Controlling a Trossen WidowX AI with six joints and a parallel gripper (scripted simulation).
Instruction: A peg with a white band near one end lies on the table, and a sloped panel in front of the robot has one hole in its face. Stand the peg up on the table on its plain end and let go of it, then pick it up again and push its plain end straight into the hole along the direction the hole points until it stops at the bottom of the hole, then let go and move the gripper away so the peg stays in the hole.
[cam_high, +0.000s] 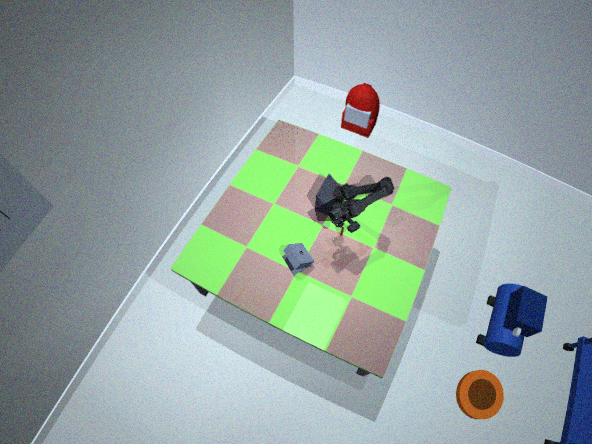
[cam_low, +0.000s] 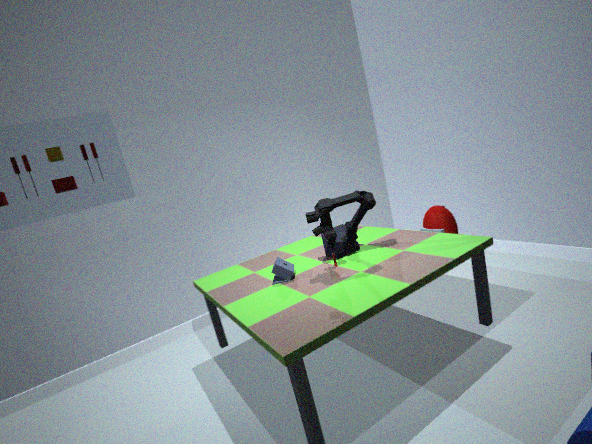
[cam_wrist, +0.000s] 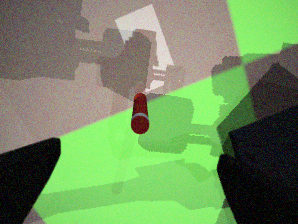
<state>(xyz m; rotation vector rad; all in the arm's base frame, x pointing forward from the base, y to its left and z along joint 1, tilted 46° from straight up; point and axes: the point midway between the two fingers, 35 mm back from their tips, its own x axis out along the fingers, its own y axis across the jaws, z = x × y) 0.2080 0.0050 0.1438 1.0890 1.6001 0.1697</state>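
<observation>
Right now the red peg is 6 cm below my gripper tip. Also, from my gripper tip: grey sloped panel 24 cm ahead, 17 cm to the right, 6 cm below.
</observation>
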